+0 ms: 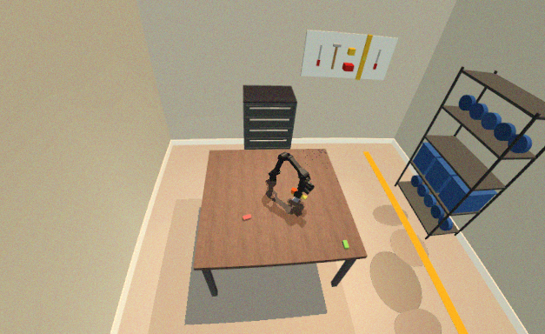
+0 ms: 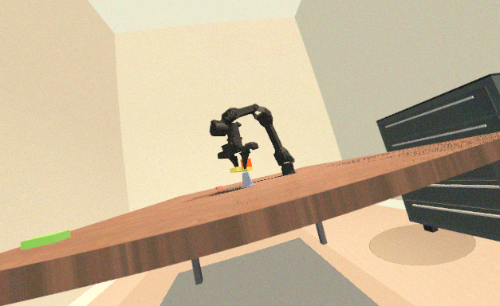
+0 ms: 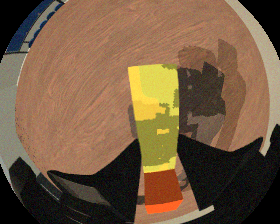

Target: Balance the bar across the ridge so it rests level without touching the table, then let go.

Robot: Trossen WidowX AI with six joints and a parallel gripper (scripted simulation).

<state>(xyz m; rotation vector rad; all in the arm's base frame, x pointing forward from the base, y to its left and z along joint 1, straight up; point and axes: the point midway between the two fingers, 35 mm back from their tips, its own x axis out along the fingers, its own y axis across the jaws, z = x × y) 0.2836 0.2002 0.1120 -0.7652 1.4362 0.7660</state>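
Now: gripper tip 3 cm to the left of the flat yellow bar, 2 cm past it and 1 cm below it. The rest, counted from my gripper tip: green block: 46 cm ahead, 30 cm to the left, 7 cm below; red block: 46 cm to the right, 15 cm ahead, 7 cm below.
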